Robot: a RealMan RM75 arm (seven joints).
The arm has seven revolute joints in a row. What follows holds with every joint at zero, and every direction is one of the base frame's.
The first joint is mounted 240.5 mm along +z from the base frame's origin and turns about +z.
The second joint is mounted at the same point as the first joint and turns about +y.
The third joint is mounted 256 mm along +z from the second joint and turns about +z.
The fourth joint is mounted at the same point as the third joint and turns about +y.
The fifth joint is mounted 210 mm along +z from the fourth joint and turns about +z.
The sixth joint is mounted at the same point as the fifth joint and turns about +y.
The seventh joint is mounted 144 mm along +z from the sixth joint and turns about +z.
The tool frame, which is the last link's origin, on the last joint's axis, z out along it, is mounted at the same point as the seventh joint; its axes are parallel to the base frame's.
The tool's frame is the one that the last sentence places.
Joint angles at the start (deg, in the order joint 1, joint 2, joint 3, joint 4, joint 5, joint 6, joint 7):
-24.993 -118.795 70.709 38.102 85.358 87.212 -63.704
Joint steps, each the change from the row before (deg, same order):
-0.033 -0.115 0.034 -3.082 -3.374 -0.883 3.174
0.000 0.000 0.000 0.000 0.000 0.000 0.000
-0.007 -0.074 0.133 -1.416 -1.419 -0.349 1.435
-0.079 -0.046 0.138 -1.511 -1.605 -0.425 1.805
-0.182 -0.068 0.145 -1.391 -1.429 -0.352 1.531
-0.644 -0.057 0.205 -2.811 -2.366 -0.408 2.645
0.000 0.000 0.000 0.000 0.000 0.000 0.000
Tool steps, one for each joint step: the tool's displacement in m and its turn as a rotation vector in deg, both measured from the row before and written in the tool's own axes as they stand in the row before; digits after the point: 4 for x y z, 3 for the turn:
-0.0042 -0.0009 -0.0002 2.479 2.335 -0.102
0.0000 0.0000 0.0000 0.000 0.000 0.000
-0.0025 0.0002 0.0000 1.000 0.861 -0.091
-0.0023 -0.0003 -0.0001 1.183 0.891 0.234
-0.0018 -0.0003 0.0005 0.980 0.770 0.150
-0.0032 -0.0005 0.0013 1.467 1.184 0.137
0.0000 0.0000 0.0000 0.000 0.000 0.000

